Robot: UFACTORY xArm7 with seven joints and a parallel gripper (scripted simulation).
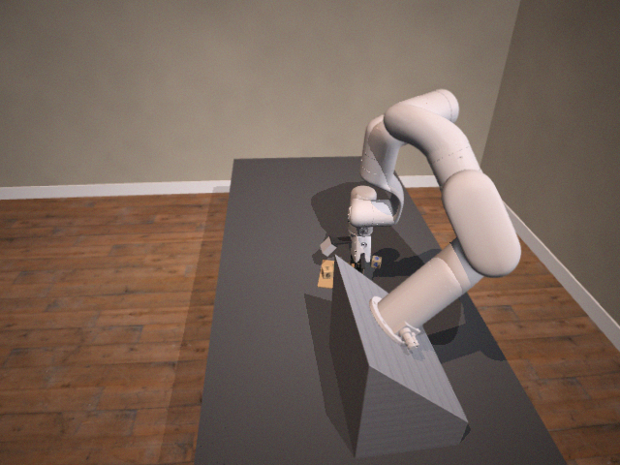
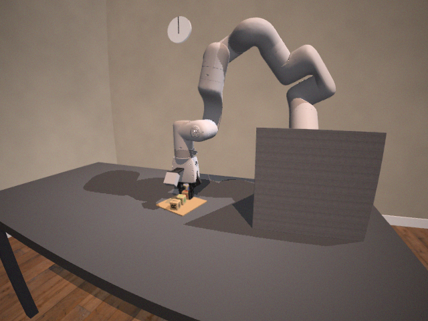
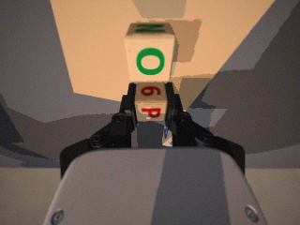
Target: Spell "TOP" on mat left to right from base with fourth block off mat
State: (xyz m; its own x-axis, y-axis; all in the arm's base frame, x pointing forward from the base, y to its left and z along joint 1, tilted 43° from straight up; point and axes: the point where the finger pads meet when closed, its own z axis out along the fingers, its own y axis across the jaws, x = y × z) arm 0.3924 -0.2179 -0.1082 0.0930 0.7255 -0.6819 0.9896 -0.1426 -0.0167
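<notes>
Right now the tan mat is 50 mm to the left of my hand and 20 mm below it. Round my hand: blue-lettered block (80 mm to the right, 30 mm ahead, 10 mm below).
</notes>
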